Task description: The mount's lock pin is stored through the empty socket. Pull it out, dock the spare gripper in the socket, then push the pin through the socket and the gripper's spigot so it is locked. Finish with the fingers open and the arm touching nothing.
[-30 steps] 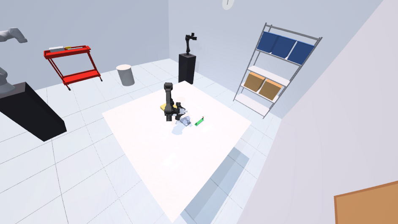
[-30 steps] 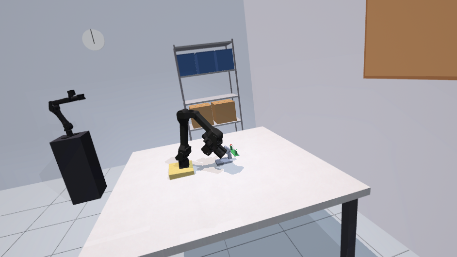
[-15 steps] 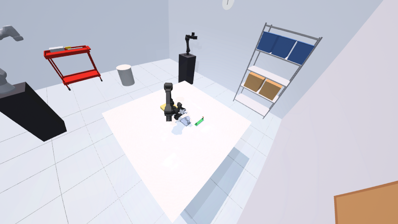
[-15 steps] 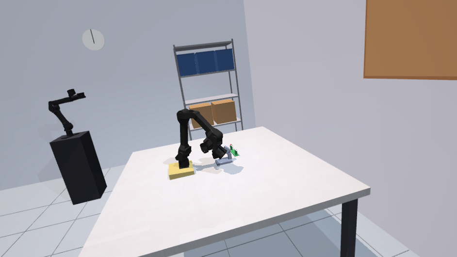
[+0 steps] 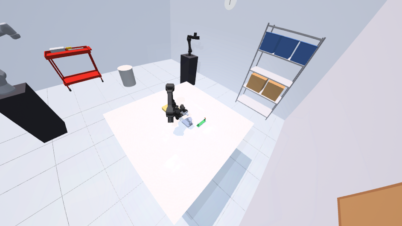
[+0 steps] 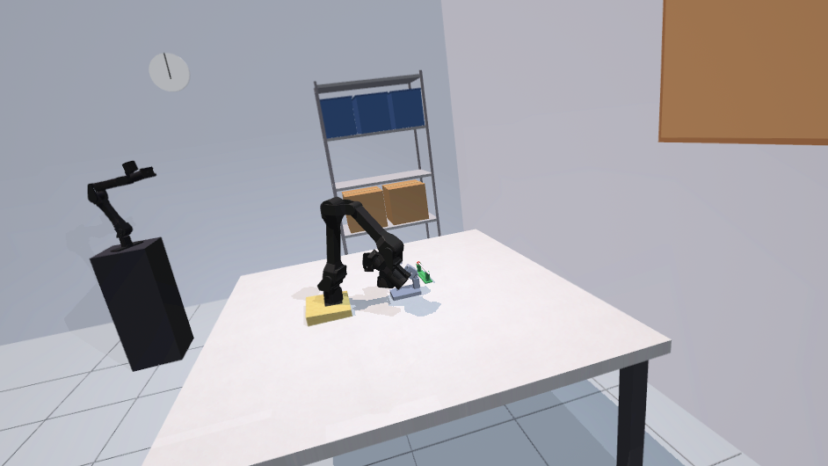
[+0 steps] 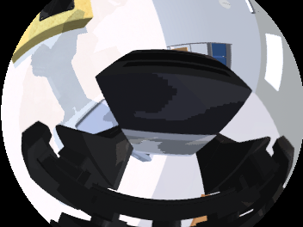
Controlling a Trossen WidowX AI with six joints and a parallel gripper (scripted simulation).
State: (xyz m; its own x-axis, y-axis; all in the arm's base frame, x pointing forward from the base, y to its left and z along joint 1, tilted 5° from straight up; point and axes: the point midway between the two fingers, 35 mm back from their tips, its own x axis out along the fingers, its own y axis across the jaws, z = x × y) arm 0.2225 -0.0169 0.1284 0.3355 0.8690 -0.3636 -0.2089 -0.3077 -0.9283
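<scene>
Right now my gripper tip is 50 mm short of the grey mount, 10 mm to the left of it and 90 mm above it. The rest, counted from my gripper tip: green cradle: 150 mm ahead, 100 mm to the left, 120 mm below; spare gripper: 20 mm behind, 10 mm to the right, 10 mm above.
</scene>
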